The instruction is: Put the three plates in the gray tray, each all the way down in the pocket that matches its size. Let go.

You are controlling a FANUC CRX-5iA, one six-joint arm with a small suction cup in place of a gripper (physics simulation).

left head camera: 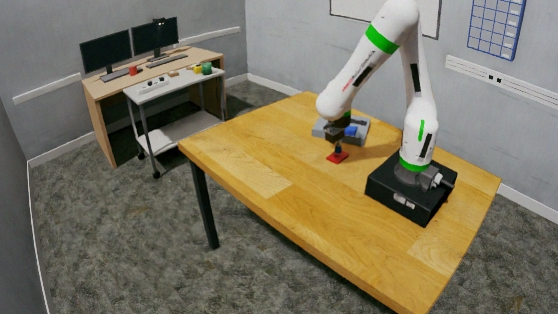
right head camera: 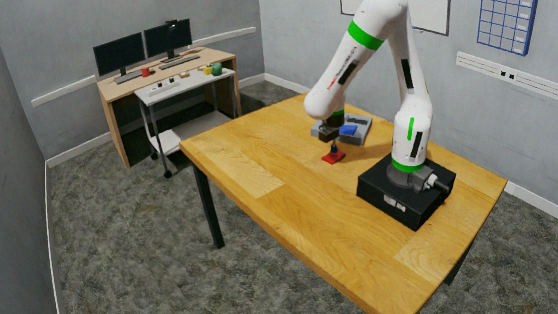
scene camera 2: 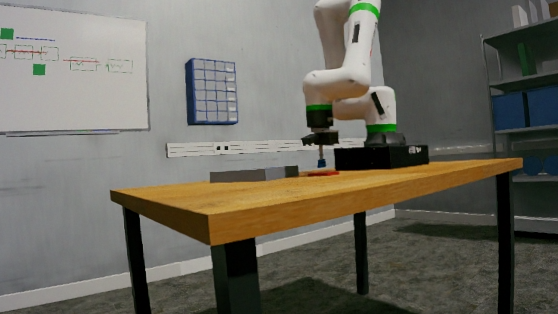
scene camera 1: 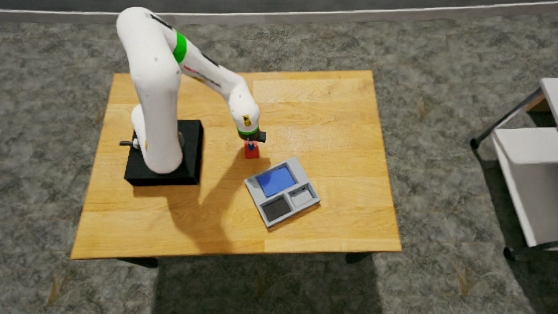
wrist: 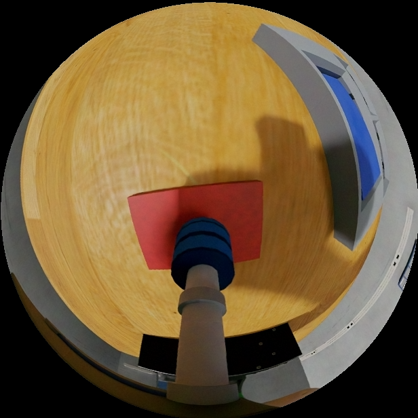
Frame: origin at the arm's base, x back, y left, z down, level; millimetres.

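Seen in the pictures: hand, its tool point: (left head camera: 338,151) (right head camera: 334,151) (scene camera 2: 321,167) (scene camera 1: 251,147); arm's base, origin of its link: (left head camera: 411,174) (right head camera: 405,175) (scene camera 2: 381,146).
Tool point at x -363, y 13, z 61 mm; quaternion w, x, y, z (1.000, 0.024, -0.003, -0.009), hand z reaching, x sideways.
Observation:
Offsets run from my tool point to a thing's top centre. "*": to the spot under its first point. Level surfaces: height alone.
The red plate @[dx +3, dy +3, dz +19 mm] (left head camera: 337,158) (right head camera: 333,158) (scene camera 1: 251,155) (scene camera 2: 325,173) (wrist: 242,207) lies flat on the table. My suction cup (left head camera: 338,149) (right head camera: 334,148) (scene camera 1: 251,146) (scene camera 2: 321,163) (wrist: 202,235) is over it, with a small gap in the scene camera 2 view, and holds nothing. The gray tray @[dx -139, dy -207, dz -10 mm] (left head camera: 357,141) (scene camera 1: 300,172) (scene camera 2: 240,175) (wrist: 320,115) is beside them. The blue plate @[dx -115, dy -163, dz -9 mm] (left head camera: 351,131) (scene camera 1: 276,181) (wrist: 352,130) lies flat inside its largest pocket. The dark plate @[dx -115, dy -288, dz +8 mm] (scene camera 1: 276,209) lies in the medium pocket. The small pocket @[* dx -224, dy -227, dz +25 mm] (scene camera 1: 301,196) is empty.
The black robot base (left head camera: 411,190) (scene camera 1: 164,175) stands on the wooden table @[dz +29 mm] (left head camera: 260,170) (scene camera 1: 330,120). The tray is between the red plate and one long table edge in the scene camera 1 view. A white cart (left head camera: 172,85) and a desk with monitors stand apart from the table.

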